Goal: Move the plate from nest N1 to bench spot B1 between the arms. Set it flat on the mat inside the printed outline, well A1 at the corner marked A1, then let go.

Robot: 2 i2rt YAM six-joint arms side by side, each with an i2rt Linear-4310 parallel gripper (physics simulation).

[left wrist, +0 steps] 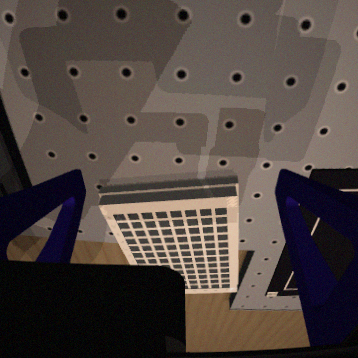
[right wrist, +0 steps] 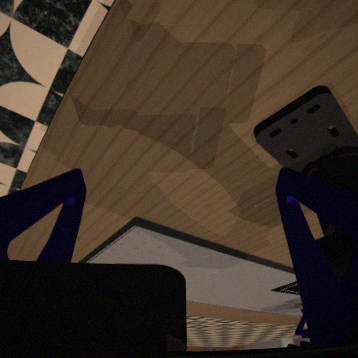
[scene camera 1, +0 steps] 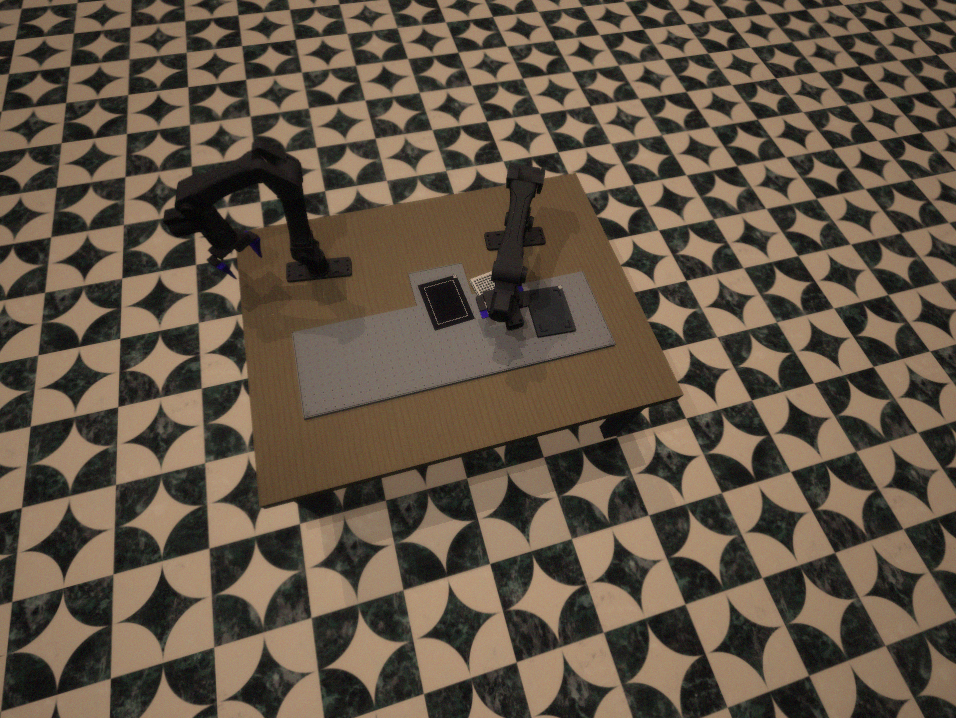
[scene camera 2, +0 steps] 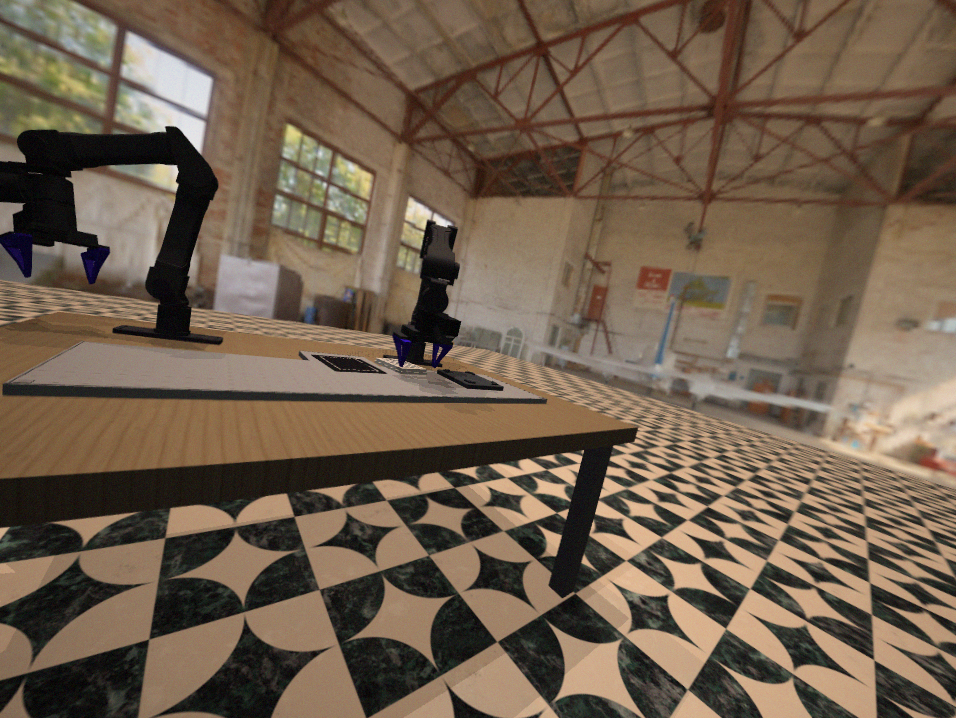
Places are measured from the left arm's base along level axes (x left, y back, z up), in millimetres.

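Where they show: left gripper, fingertip midpoint: (left wrist: 179, 179) (scene camera 2: 417, 367); right gripper, fingertip midpoint: (right wrist: 180, 178) (scene camera 1: 248, 267) (scene camera 2: 61, 280); left arm's base, link origin: (scene camera 2: 413, 362); right arm's base, link origin: (right wrist: 330, 162) (scene camera 1: 319, 270) (scene camera 2: 171, 337).
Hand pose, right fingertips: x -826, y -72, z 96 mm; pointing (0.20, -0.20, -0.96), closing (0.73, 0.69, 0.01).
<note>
Each offset is from my right fingertips to the centre of the thing. Level surfaces: height alone.
The white gridded plate @(dz -76, dx +703, dy -132 mm) (scene camera 1: 482, 283) (scene camera 2: 411, 368) (left wrist: 185, 240) lies between the black mat and the dark nest, across the edge of the grey board, partly over wood. The left arm hides some of it. The black mat with a printed outline @(dz -81 mm) (scene camera 1: 445, 302) (scene camera 2: 349, 364) (left wrist: 340, 177) has no plate on it. My left gripper (scene camera 1: 502, 301) (scene camera 2: 421, 364) (left wrist: 179, 179) is open and empty, low near the plate; in its wrist view the plate shows between and beyond the fingers. My right gripper (scene camera 1: 245, 265) (scene camera 2: 61, 277) (right wrist: 180, 178) is open and empty, high by the table's left edge.
A dark flat nest @(dz -74, dx +870, dy -229 mm) (scene camera 1: 551, 311) (scene camera 2: 469, 379) lies on the grey perforated board @(dz -83 mm) (scene camera 1: 355, 363) (scene camera 2: 154, 374) (left wrist: 215, 30) (right wrist: 225, 280), right of the left gripper in scene camera 1. The board rests on the wooden table @(dz -96 mm) (scene camera 1: 432, 417). The right arm's base plate (scene camera 1: 319, 268) (right wrist: 310, 125) stands behind the board.
</note>
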